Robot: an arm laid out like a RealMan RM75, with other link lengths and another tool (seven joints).
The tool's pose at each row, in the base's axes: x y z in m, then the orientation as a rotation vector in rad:
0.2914 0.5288 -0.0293 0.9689 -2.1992 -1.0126
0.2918 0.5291 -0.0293 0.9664 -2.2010 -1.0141
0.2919 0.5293 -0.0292 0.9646 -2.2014 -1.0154
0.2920 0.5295 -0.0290 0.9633 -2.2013 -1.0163
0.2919 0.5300 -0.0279 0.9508 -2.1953 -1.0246
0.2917 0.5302 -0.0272 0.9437 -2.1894 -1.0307
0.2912 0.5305 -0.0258 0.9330 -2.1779 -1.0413
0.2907 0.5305 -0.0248 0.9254 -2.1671 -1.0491
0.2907 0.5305 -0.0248 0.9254 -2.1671 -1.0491
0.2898 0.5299 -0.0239 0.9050 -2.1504 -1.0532
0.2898 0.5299 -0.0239 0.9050 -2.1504 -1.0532
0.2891 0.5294 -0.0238 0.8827 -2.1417 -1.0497
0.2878 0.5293 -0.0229 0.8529 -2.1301 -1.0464
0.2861 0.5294 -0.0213 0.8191 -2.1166 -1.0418
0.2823 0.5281 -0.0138 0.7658 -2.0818 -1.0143
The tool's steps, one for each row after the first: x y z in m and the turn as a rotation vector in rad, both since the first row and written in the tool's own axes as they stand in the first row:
-0.0005 0.0000 -0.0002 -0.0005 -0.0022 0.0013
-0.0007 0.0001 -0.0002 -0.0015 -0.0033 0.0022
-0.0009 0.0003 -0.0003 -0.0024 -0.0037 0.0028
-0.0010 0.0015 -0.0007 -0.0134 -0.0039 0.0092
-0.0009 0.0022 -0.0008 -0.0217 -0.0028 0.0123
-0.0006 0.0037 -0.0012 -0.0362 -0.0001 0.0166
-0.0002 0.0046 -0.0014 -0.0481 0.0037 0.0195
-0.0002 0.0046 -0.0014 -0.0481 0.0037 0.0195
0.0010 0.0054 -0.0016 -0.0653 0.0133 0.0328
0.0010 0.0054 -0.0016 -0.0653 0.0133 0.0328
0.0018 0.0056 -0.0013 -0.0752 0.0208 0.0500
0.0028 0.0067 -0.0010 -0.0890 0.0298 0.0726
0.0040 0.0087 -0.0007 -0.1045 0.0405 0.0986
0.0085 0.0156 -0.0029 -0.1263 0.0782 0.1469

